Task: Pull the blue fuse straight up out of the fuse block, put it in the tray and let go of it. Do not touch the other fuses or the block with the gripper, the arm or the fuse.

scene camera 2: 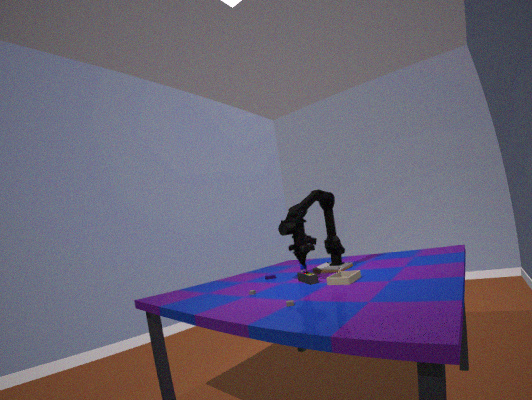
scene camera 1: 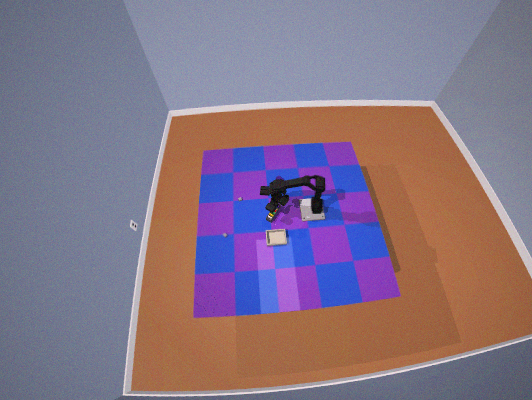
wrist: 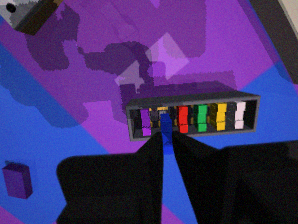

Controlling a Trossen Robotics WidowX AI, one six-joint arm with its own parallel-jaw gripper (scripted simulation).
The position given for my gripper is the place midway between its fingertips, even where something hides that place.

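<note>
Blue fuse carried by my gripper (wrist: 166,136).
</note>
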